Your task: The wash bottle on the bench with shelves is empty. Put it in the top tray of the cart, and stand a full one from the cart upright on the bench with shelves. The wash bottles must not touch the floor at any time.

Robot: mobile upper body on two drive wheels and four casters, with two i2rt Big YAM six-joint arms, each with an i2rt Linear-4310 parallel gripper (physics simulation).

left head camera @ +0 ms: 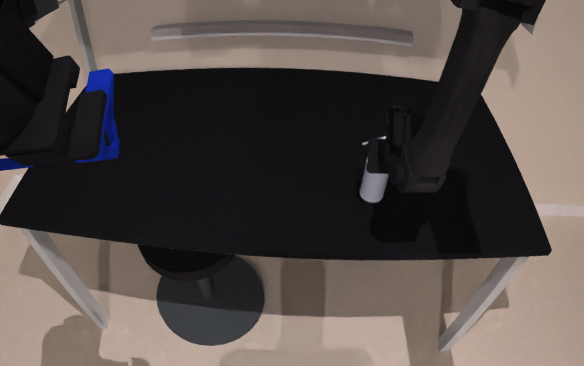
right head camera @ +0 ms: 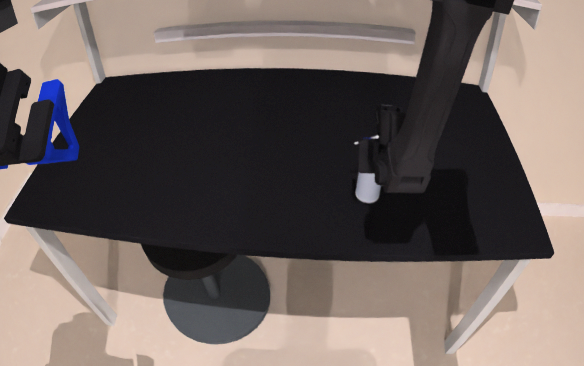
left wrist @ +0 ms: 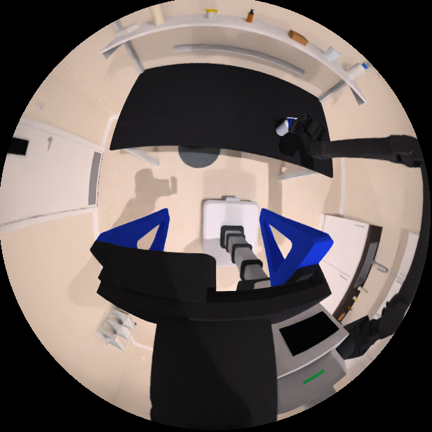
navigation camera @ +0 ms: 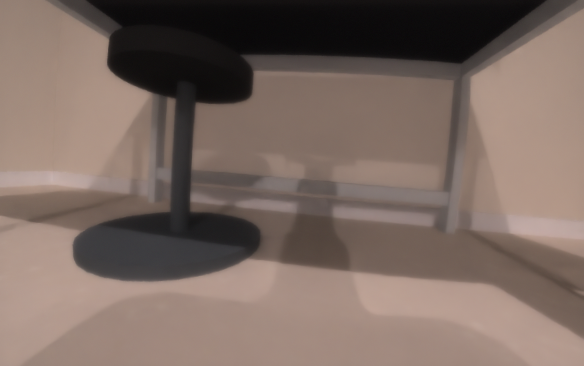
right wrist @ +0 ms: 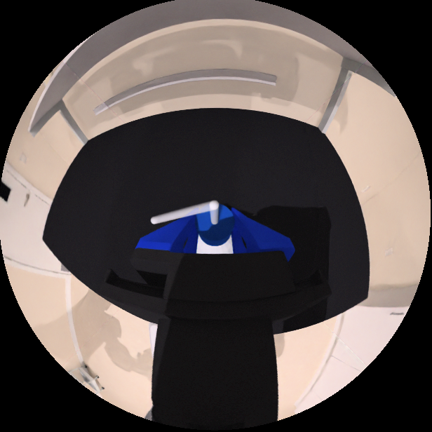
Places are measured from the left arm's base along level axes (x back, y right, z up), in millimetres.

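Where they show: left gripper, fingertip midpoint: (left head camera: 72, 155) (right head camera: 40, 157).
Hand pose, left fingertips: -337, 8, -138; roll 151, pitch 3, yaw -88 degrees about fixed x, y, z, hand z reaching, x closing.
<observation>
After its pixels a point has its place, as x, y, z.
A wash bottle with a white body, blue cap and white spout (left head camera: 373, 189) {-735, 398, -602} (right head camera: 368, 189) {-735, 399, -602} (left wrist: 282, 128) (right wrist: 215, 235) is held nearly upright over the right part of the black bench top (left head camera: 225, 150) {-920, 42, -648} (right head camera: 225, 150) {-921, 46, -647} (left wrist: 200, 105) (right wrist: 200, 160). Its base is at or just above the surface; I cannot tell if it touches. My right gripper (right wrist: 214, 212) is shut on the bottle just below the cap. My left gripper (left wrist: 214, 212) is open and empty, off the bench's left front side. The liquid level does not show. I cannot make out a cart with wash bottles clearly.
A black stool (left head camera: 210, 305) (right head camera: 215, 305) (navigation camera: 182, 150) {-865, -101, -1158} stands partly under the bench front. A shelf (left wrist: 225, 22) with small containers runs above the bench. A small white frame (left wrist: 117, 327) stands at lower left, and white cabinets (left wrist: 345, 235) at right, in the left wrist view.
</observation>
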